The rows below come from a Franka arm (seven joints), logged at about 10 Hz.
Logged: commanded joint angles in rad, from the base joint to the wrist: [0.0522, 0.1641, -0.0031, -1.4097, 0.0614, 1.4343, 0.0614]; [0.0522, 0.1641, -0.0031, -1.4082, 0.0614, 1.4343, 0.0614]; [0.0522, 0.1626, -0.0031, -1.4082, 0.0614, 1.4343, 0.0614]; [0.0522, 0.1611, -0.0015, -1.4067, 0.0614, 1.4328, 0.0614]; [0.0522, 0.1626, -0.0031, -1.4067, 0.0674, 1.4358, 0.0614]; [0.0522, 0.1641, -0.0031, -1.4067, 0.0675, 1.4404, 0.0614]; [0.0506, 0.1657, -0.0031, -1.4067, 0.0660, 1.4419, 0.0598]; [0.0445, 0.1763, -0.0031, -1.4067, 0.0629, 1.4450, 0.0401]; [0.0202, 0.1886, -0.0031, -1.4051, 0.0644, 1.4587, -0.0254]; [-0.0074, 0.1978, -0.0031, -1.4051, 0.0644, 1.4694, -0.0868]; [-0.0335, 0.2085, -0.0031, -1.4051, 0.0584, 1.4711, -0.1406]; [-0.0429, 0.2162, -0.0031, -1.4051, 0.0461, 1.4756, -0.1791]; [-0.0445, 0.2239, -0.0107, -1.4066, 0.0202, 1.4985, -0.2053]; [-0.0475, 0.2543, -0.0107, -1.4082, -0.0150, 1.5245, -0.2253]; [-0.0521, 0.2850, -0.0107, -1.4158, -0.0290, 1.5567, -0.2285]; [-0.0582, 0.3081, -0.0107, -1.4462, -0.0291, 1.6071, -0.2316]
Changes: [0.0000, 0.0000, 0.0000, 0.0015, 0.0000, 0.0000, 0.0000]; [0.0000, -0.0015, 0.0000, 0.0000, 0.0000, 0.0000, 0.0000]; [0.0000, -0.0015, 0.0016, 0.0015, 0.0000, -0.0015, 0.0000]; [0.0000, 0.0015, -0.0016, 0.0000, 0.0060, 0.0030, 0.0000]; [0.0000, 0.0015, 0.0000, 0.0000, 0.0001, 0.0046, 0.0000]; [-0.0016, 0.0016, 0.0000, 0.0000, -0.0015, 0.0015, -0.0016]; [-0.0061, 0.0106, 0.0000, 0.0000, -0.0031, 0.0031, -0.0197]; [-0.0243, 0.0123, 0.0000, 0.0016, 0.0015, 0.0137, -0.0655]; [-0.0276, 0.0092, 0.0000, 0.0000, 0.0000, 0.0107, -0.0614]; [-0.0261, 0.0107, 0.0000, 0.0000, -0.0060, 0.0017, -0.0538]; [-0.0094, 0.0077, 0.0000, 0.0000, -0.0123, 0.0045, -0.0385]; [-0.0016, 0.0077, -0.0076, -0.0015, -0.0259, 0.0229, -0.0262]; [-0.0030, 0.0304, 0.0000, -0.0016, -0.0352, 0.0260, -0.0200]; [-0.0046, 0.0307, 0.0000, -0.0076, -0.0140, 0.0322, -0.0032]; [-0.0061, 0.0231, 0.0000, -0.0304, -0.0001, 0.0504, -0.0031]
